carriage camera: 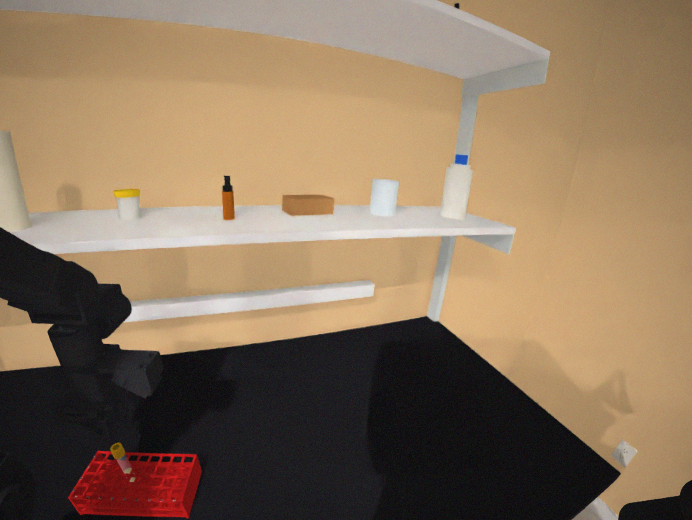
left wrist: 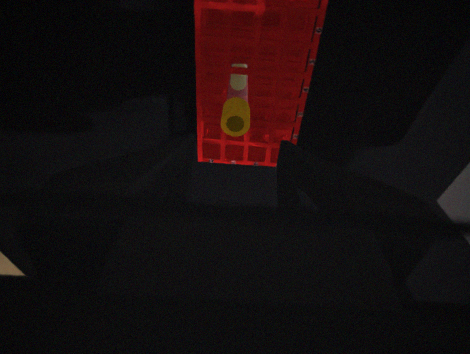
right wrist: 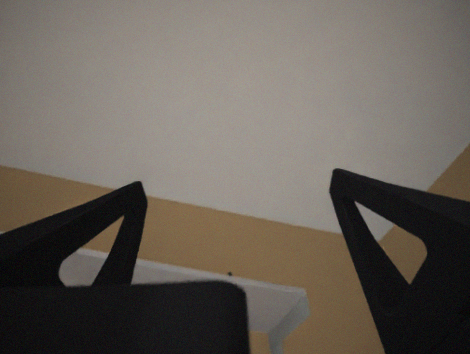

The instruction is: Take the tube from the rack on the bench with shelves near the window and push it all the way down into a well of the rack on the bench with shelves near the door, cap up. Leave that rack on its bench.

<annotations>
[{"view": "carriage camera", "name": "left gripper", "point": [114, 428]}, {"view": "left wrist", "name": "left gripper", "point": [236, 148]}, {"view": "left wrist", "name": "clear tube with yellow cap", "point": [235, 120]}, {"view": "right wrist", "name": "right gripper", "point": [237, 185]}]
</annotations>
